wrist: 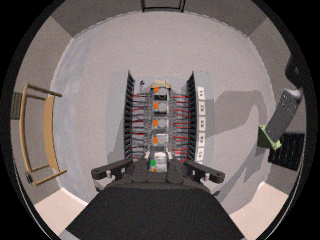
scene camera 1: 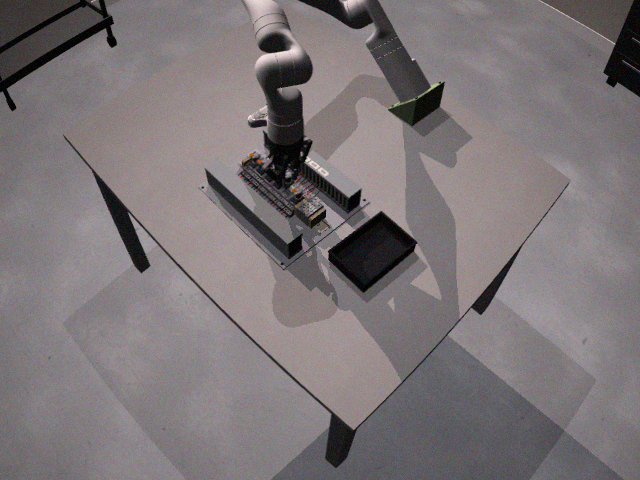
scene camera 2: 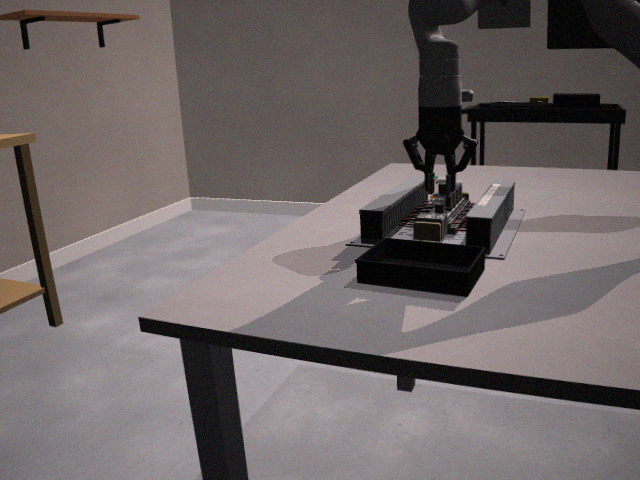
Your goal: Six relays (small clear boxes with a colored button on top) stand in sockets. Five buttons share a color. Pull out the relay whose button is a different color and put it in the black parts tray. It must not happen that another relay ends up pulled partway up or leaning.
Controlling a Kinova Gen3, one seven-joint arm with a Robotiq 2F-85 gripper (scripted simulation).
Labels:
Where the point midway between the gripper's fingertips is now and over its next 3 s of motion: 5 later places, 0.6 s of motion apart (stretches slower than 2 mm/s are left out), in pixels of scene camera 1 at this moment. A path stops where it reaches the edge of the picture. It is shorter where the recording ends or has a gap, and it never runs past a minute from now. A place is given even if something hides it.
My gripper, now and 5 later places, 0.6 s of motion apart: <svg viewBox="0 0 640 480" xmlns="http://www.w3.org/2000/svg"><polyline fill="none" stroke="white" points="287,181 286,175 286,166 292,169 321,187 355,209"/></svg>

